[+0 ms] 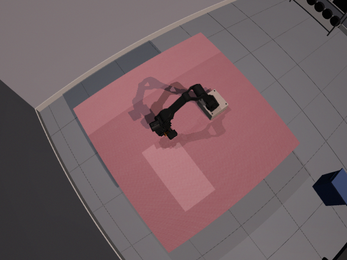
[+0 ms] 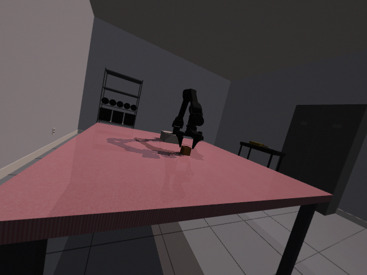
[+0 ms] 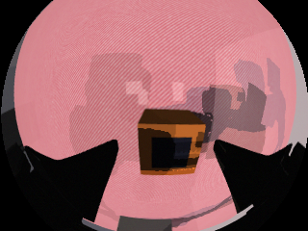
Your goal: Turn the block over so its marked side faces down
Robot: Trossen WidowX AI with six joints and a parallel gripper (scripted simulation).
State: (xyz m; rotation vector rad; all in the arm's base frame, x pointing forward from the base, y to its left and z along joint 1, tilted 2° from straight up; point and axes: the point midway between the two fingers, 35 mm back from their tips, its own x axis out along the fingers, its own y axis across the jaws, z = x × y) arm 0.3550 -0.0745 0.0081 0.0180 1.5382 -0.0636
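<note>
My gripper tip is right at the block.
</note>
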